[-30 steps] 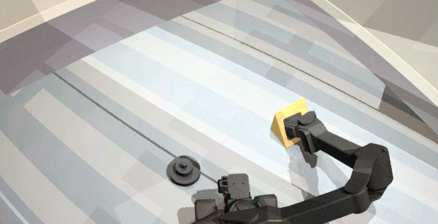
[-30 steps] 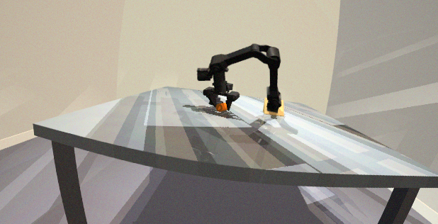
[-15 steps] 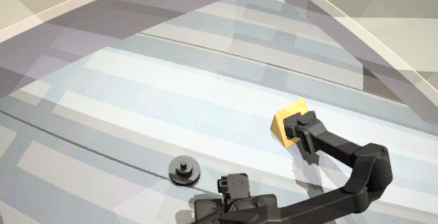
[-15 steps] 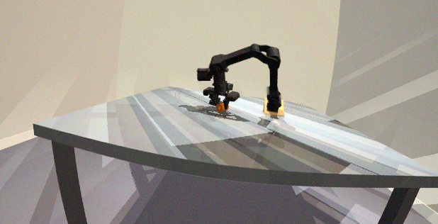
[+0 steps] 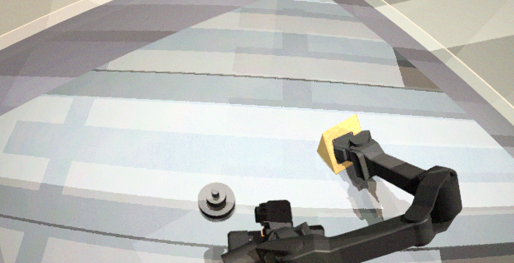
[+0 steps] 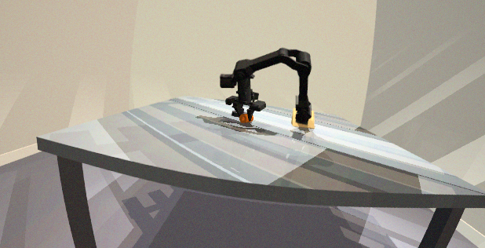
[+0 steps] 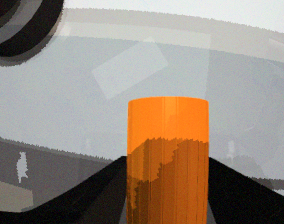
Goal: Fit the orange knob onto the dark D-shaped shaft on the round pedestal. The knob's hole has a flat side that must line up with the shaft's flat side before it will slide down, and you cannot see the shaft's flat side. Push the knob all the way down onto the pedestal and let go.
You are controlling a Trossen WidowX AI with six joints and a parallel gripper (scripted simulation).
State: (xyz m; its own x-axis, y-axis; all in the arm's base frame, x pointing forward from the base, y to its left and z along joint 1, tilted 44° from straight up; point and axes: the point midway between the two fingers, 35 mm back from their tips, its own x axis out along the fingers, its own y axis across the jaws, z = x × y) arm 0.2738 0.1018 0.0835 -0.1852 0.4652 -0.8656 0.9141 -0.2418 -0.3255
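My gripper tip is now 15 cm to the left of the pedestal, 6 cm short of it and 2 cm below it. Round my gripper tip: orange knob: 1 cm above.
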